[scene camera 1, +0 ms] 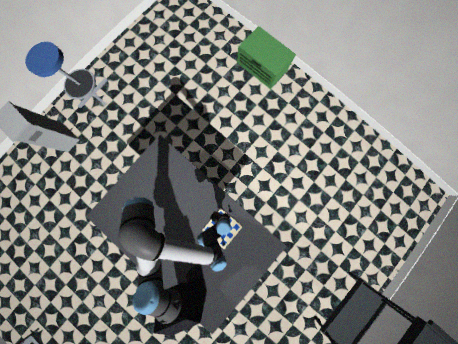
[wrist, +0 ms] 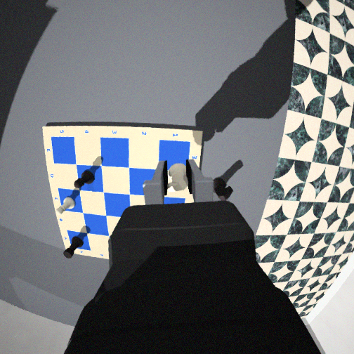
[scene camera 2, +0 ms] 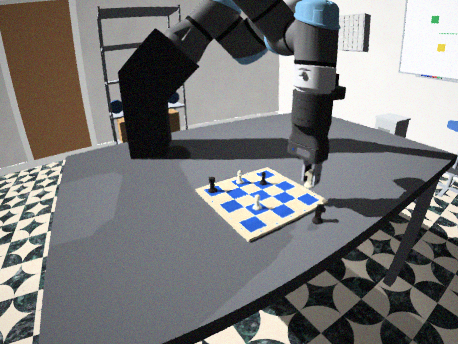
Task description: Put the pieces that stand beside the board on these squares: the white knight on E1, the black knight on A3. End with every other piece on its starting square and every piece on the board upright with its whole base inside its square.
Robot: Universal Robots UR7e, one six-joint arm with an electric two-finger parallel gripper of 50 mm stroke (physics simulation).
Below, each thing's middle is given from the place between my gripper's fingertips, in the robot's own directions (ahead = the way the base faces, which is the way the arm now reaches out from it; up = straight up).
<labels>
My hand is 8 cm to the left of the board (scene camera 2: 283, 201), 7 cm past it and 5 cm above it.
</labels>
